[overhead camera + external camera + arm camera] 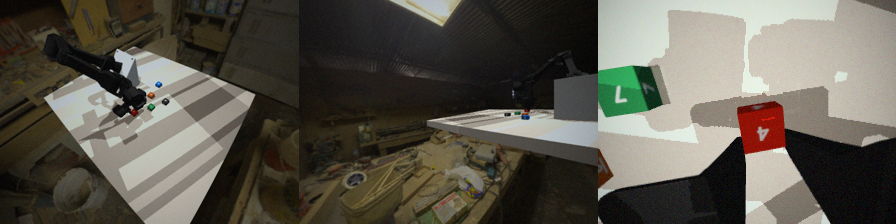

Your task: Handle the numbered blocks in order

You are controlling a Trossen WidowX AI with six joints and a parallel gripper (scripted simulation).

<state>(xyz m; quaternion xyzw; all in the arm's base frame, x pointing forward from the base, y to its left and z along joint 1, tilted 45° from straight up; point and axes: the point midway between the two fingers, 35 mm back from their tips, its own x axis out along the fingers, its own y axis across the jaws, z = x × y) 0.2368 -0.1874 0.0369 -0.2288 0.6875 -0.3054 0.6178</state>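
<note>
Right now my gripper tip is 2 cm past the blue block, 28 cm to the right of it and 1 cm above it. Round my gripper tip: orange block (17 cm to the left, 1 cm below); green block (6 cm ahead, 9 cm to the left, 1 cm below); red block (1 cm ahead).
</note>
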